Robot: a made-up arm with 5 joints.
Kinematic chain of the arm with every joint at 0, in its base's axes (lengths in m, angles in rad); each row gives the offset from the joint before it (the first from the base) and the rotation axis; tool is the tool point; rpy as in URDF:
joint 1: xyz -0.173 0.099 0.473 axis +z
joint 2: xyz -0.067 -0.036 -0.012 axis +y
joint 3: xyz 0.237 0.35 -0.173 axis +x
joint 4: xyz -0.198 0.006 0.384 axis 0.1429 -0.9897 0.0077
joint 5: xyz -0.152 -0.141 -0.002 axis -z
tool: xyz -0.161 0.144 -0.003 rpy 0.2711 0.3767 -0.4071
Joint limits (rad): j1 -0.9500..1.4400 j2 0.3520..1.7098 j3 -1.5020..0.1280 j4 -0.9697..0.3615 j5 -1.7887..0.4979
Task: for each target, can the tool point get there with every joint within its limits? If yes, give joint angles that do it. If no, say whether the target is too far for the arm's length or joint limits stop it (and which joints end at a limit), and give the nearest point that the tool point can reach.
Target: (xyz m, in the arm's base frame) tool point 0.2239 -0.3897 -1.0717
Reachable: no: too far | nearest point 0.2008 -0.1830 0.4851 | short by 1.571 m
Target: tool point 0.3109 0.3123 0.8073
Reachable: yes | joints -0.4376 1.2573 -0.4561 -0.7776 -1.2273
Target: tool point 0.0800 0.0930 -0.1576
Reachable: no: joint limits stop it (at a limit: joint 2, joint 4, joint 5) | nearest point 0.1984 0.0902 0.4960 | short by 0.664 m
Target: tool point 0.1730 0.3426 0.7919
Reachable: yes | joints 0.0948 1.2890 -0.0529 -0.8674 -0.8520
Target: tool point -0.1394 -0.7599 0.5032
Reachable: no: joint limits stop it (at a limit: joint 1, joint 2, joint 3, joint 4) | nearest point 0.0047 -0.2396 0.5098 | short by 0.540 m
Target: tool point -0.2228 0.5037 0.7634
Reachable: yes | joints 0.3762 1.3820 -0.1567 -0.0828 0.0546
